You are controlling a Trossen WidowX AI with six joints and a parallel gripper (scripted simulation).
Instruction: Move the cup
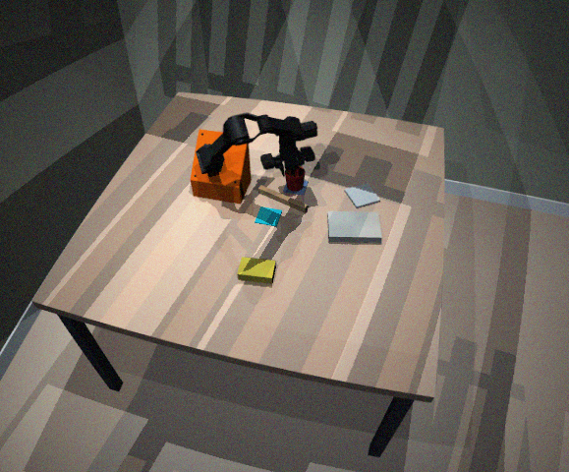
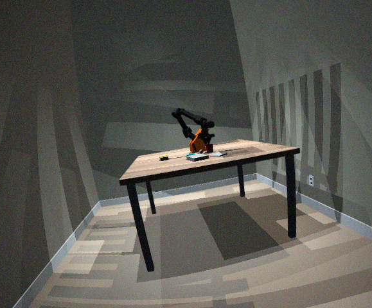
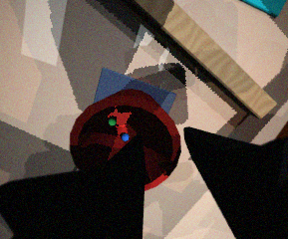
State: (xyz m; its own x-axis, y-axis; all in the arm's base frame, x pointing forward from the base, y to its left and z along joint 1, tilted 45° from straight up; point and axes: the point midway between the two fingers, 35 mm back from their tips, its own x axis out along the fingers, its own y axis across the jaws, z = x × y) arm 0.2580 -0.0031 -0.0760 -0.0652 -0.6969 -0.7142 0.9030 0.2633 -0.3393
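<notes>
Now: the red cup 30 mm below my gripper tip, 20 mm ahead of it and 10 mm to the left of it. Round my gripper tip: teal pad: 160 mm to the right, 70 mm below, 40 mm behind; then light blue pad: 70 mm below, 30 mm ahead, 10 mm to the left; then wooden bar: 70 mm to the right, 60 mm below, 10 mm behind.
</notes>
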